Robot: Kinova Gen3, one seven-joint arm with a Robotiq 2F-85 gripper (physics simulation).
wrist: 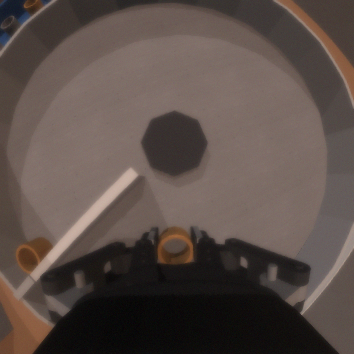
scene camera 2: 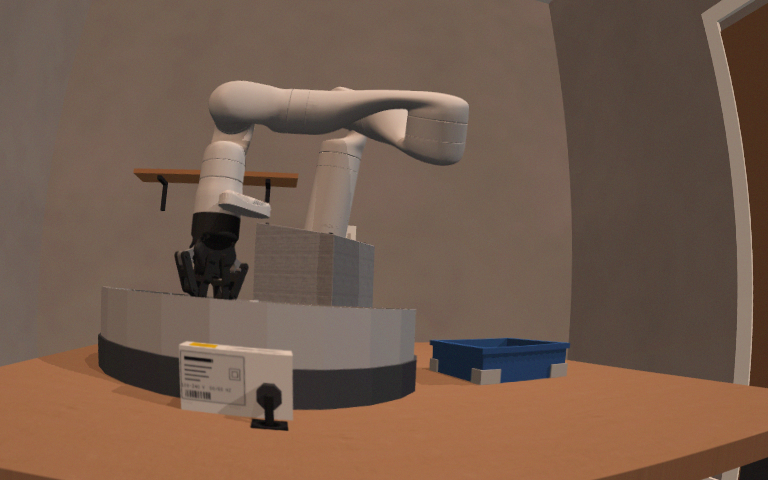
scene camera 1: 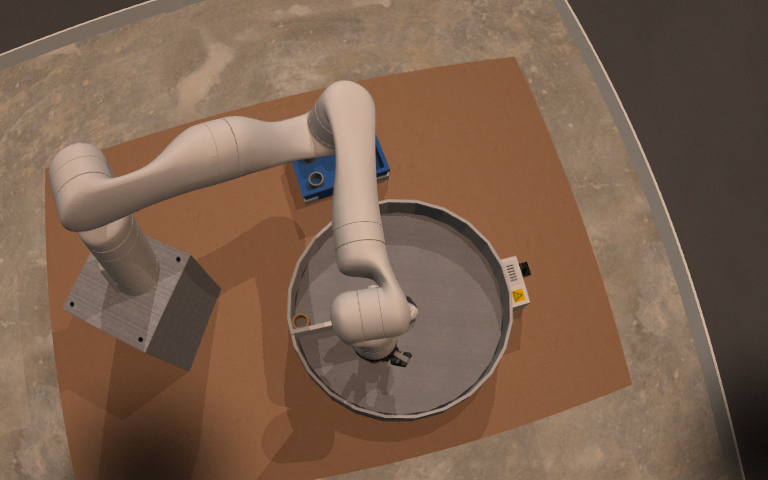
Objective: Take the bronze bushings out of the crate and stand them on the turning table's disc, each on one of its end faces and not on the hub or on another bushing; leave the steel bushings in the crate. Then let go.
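Frame: origin at the arm's base, x right, y back, z down, level; metres.
Seen in the pictures: gripper, between the fingertips: (wrist: 174, 235); arm's base, origin of its link: (scene camera 2: 324, 235) (scene camera 1: 137, 271).
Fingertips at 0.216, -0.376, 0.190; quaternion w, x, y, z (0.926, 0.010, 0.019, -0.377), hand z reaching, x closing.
Note:
Offsets run from my fingertips to a thing's top centre, as dx, dy, dz. "pt": to the spot under its first point.
My gripper (wrist: 174, 235) (scene camera 2: 214, 295) is shut on a bronze bushing (wrist: 175, 246), held upright with its round opening facing the wrist camera, low inside the turning table's wall. Whether the bushing touches the disc cannot be told. Another bronze bushing (scene camera 1: 300, 321) (wrist: 33, 255) stands on the disc {-0.063, -0.067, -0.005} (scene camera 1: 447, 283) (wrist: 240, 90) at the wall, beside the pale bar. The dark hub {-0.063, -0.067, -0.005} (wrist: 174, 143) is at the disc's middle. The blue crate {-0.423, -0.041, +0.006} (scene camera 1: 325, 191) (scene camera 2: 526, 362) holds a steel bushing (scene camera 1: 316, 179) (wrist: 9, 23) and a bronze bushing {pt -0.439, -0.095, +0.028} (wrist: 33, 5); the arm hides part of the crate.
The pale bar {pt -0.066, +0.020, -0.044} (wrist: 92, 215) (scene camera 1: 317, 327) runs from the wall toward the hub. A raised wall (scene camera 1: 505, 333) (scene camera 2: 339, 339) rings the disc. A white box {pt -0.050, -0.302, -0.003} (scene camera 1: 515, 281) (scene camera 2: 212, 376) with a black switch is outside the wall. The arm's metal pedestal (scene camera 1: 121, 308) (scene camera 2: 294, 266) stands on the table.

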